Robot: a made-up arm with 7 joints.
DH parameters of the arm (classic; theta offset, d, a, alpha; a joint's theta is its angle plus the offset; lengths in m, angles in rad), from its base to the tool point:
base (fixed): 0 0 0 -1.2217
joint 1: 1.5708 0 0 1.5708
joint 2: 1.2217 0 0 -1.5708
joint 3: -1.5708 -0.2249 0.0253 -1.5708
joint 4: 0 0 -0.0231 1.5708
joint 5: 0 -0.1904 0 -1.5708
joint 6: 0 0 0 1.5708
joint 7: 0 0 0 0
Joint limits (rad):
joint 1: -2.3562..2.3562
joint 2: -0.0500..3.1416
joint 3: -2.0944..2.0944
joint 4: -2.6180..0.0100
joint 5: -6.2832..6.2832
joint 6: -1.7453..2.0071
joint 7: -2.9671..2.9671
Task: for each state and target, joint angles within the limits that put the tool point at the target. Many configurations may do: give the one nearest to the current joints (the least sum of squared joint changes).
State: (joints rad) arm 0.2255 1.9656 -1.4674 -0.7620 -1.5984 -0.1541 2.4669
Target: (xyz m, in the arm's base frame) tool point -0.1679 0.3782 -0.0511
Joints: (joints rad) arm 0.7420 1.4750 -1.6227 -0.3834 -1.5984 -0.1541 2.4669
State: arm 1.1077 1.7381 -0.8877 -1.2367 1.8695 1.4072 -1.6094
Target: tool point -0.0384 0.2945 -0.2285
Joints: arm 0.5737 1.3388 -0.7516 -1.1554 1.8695 1.4072 -1.6094
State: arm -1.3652 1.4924 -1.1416 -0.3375 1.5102 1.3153 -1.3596
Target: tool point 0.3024 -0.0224 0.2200
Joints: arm -1.9132 0.9642 -1.0148 -1.1564 1.5102 1.3153 -1.3596
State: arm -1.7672 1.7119 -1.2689 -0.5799 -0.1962 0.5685 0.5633
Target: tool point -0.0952 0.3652 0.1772
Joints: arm -1.5423 2.3097 -1.0272 -0.3836 -0.1962 0.5685 0.5633
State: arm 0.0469 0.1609 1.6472 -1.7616 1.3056 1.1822 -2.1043
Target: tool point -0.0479 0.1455 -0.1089
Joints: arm -0.1671 -0.0500 2.0296 -2.4556 1.3056 1.1822 -2.1043
